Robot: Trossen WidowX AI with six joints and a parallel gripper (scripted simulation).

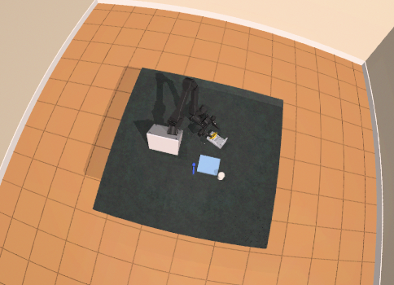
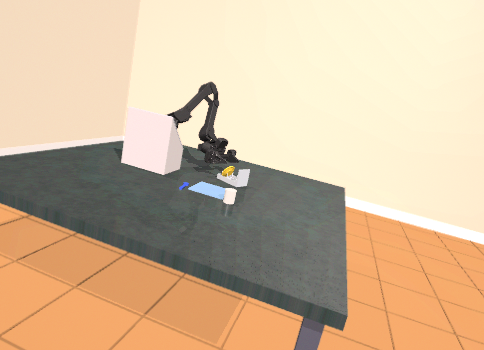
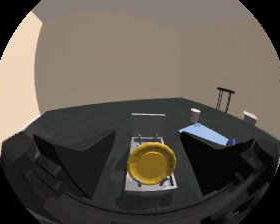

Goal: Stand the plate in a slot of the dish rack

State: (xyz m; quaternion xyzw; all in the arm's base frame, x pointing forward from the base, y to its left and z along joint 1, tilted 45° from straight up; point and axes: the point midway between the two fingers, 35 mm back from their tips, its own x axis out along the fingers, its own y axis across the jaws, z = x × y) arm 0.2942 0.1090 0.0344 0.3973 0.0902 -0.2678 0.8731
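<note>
Right now the plate is 50 mm below my gripper tip and 10 mm behind it. The rest, counted from my gripper tip: dish rack: 70 mm below, 20 mm to the right, 20 mm ahead; white cup: 310 mm to the right, 60 mm below, 60 mm ahead; blue spoon: 250 mm to the right, 140 mm behind, 90 mm below.
</note>
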